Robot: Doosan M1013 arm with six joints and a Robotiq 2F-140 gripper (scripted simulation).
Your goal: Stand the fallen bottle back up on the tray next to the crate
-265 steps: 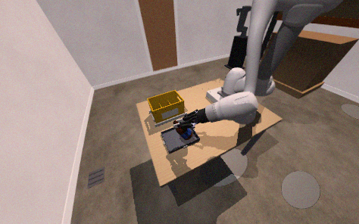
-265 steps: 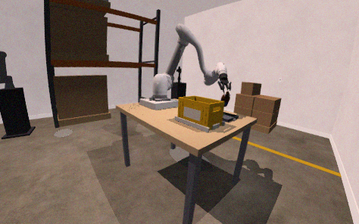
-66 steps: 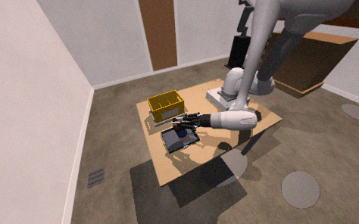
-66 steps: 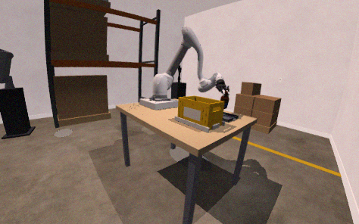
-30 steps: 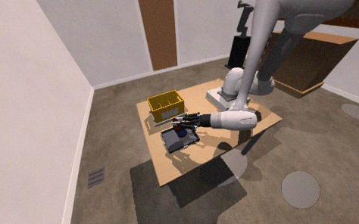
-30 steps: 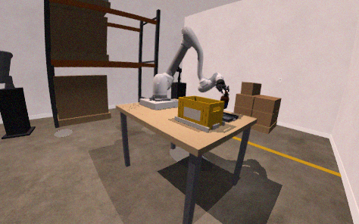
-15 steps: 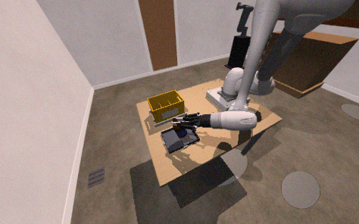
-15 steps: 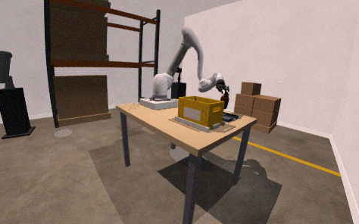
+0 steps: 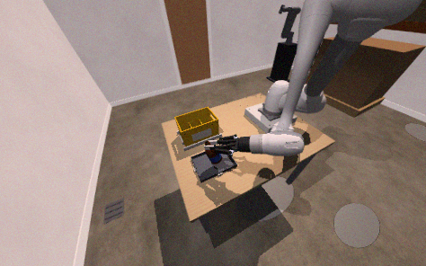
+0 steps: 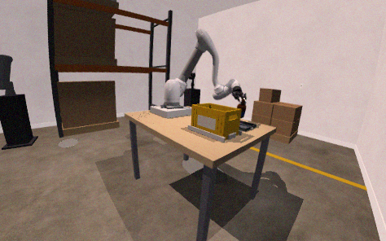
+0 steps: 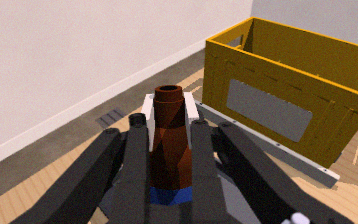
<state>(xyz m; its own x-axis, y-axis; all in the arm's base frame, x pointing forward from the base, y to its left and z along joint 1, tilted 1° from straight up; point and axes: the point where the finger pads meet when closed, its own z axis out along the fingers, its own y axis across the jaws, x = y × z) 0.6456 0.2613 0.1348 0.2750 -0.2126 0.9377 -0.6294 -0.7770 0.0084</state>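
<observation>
The brown bottle is 60 mm below my hand. From my hand the other things lie so: yellow crate (10 mm ahead, 310 mm to the right, 120 mm below); then dark grey tray (10 mm behind, 20 mm to the right, 190 mm below).
</observation>
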